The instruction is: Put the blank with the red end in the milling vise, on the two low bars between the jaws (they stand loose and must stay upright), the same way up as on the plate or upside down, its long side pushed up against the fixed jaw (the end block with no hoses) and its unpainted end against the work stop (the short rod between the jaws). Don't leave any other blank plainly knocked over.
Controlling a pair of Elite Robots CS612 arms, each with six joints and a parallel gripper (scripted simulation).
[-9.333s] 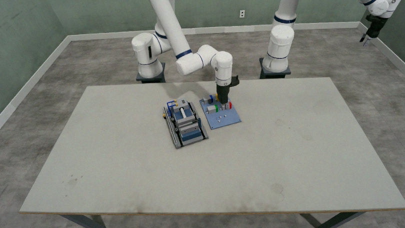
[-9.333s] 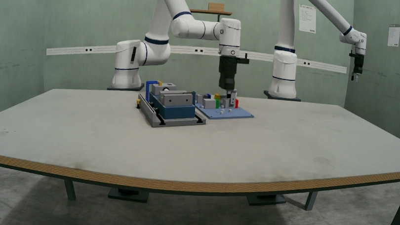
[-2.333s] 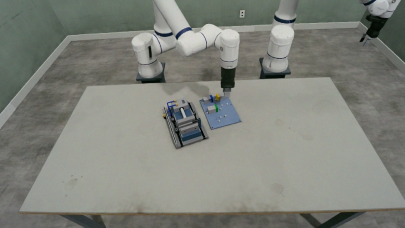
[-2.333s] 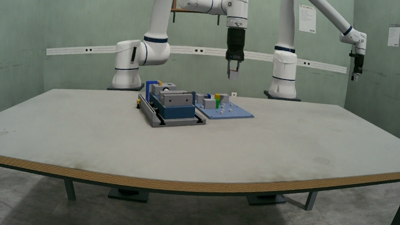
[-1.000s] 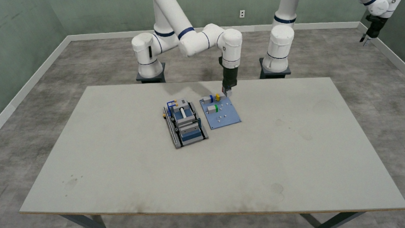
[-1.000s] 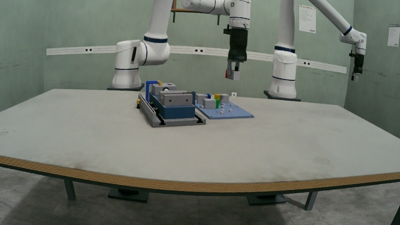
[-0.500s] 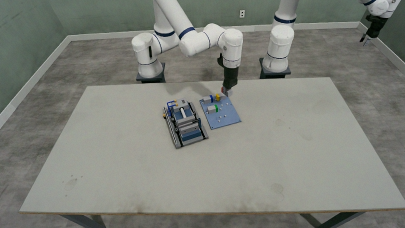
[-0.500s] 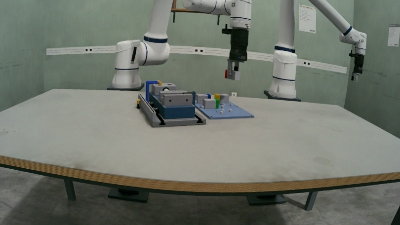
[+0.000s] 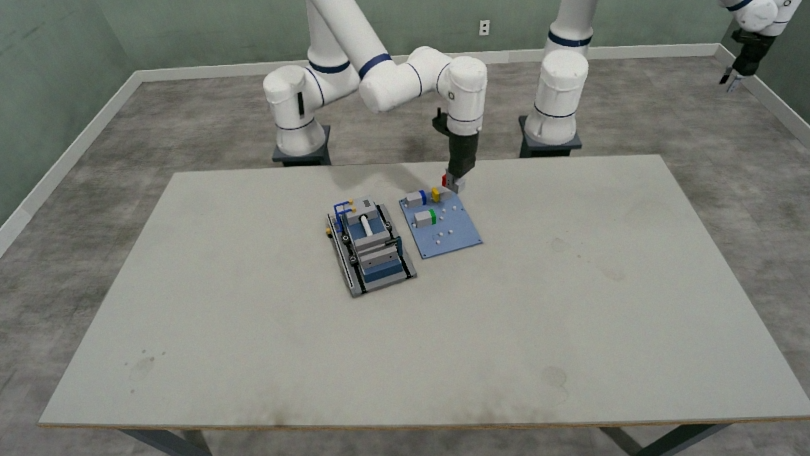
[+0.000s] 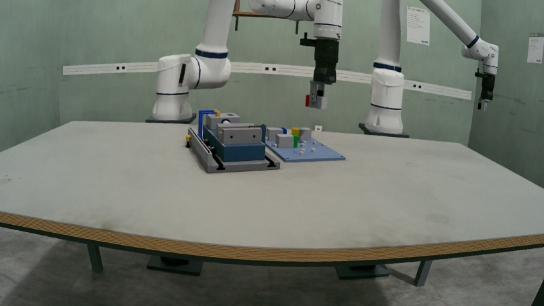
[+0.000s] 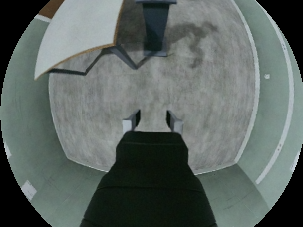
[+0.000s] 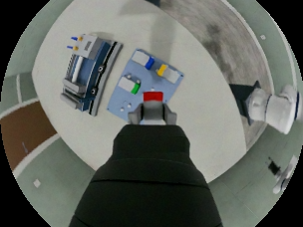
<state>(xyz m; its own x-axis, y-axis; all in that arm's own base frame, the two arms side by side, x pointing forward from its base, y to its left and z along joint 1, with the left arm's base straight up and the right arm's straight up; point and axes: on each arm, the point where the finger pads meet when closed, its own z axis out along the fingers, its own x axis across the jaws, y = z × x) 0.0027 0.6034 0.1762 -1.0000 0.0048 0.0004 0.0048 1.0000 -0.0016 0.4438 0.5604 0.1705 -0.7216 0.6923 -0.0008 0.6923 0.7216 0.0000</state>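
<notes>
The red-ended blank lies 2 cm below my right hand. Round my right hand: blue plate (17 cm below, 4 cm to the right, 2 cm ahead); then yellow-ended blank (14 cm below, 9 cm behind, 3 cm to the right); then green-ended blank (14 cm below, 9 cm to the right, 3 cm ahead).
</notes>
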